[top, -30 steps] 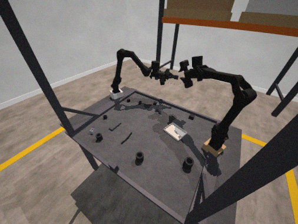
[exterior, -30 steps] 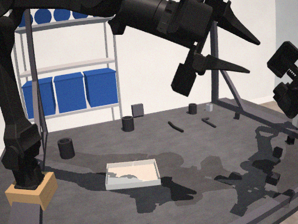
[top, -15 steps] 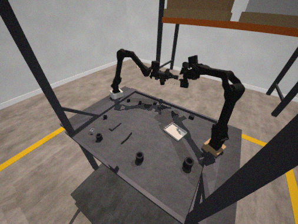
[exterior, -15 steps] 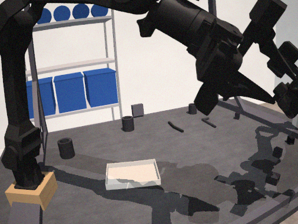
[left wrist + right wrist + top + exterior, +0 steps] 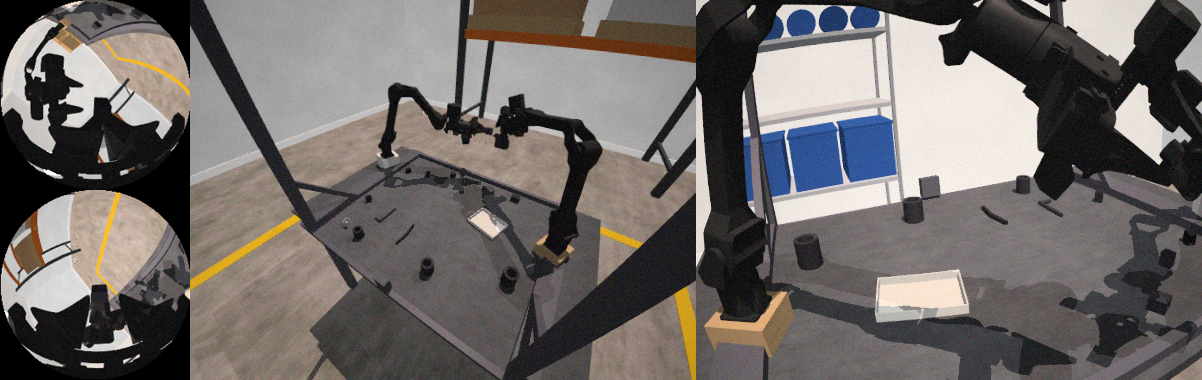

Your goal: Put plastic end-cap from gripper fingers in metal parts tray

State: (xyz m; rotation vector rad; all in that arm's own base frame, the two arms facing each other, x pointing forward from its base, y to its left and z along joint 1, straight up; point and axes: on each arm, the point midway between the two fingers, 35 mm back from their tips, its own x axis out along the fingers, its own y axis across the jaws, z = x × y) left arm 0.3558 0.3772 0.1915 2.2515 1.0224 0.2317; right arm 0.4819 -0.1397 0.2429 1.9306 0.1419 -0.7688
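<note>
My right hand is 6 cm to the right of the plastic end-cap, 3 cm above it and 2 cm short of it. Also, from my right hand: white metal parts tray: 30 cm behind, 28 cm below, 16 cm to the right.
The plastic end-cap lies 30 mm to the right of my left hand and 20 mm ahead of it. Also, from my left hand: white metal parts tray (300 mm behind, 260 mm below, 250 mm to the right).
</note>
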